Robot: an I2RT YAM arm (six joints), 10 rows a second.
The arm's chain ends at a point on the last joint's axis. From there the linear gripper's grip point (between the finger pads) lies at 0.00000 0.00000 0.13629 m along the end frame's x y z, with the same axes.
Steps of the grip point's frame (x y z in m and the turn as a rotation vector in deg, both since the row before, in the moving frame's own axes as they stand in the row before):
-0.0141 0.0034 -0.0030 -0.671 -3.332 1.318
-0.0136 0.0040 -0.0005 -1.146 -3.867 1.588
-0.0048 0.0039 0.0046 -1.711 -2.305 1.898
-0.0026 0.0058 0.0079 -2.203 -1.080 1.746
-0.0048 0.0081 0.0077 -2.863 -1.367 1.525
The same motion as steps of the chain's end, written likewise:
-0.0062 0.0019 -0.0028 -0.671 -3.332 1.318
-0.0044 0.0014 -0.0002 -1.146 -3.867 1.588
0.0007 -0.0001 0.0048 -1.711 -2.305 1.898
0.0000 0.0006 0.0080 -2.203 -1.080 1.746
-0.0015 0.0013 0.0079 -2.863 -1.367 1.525

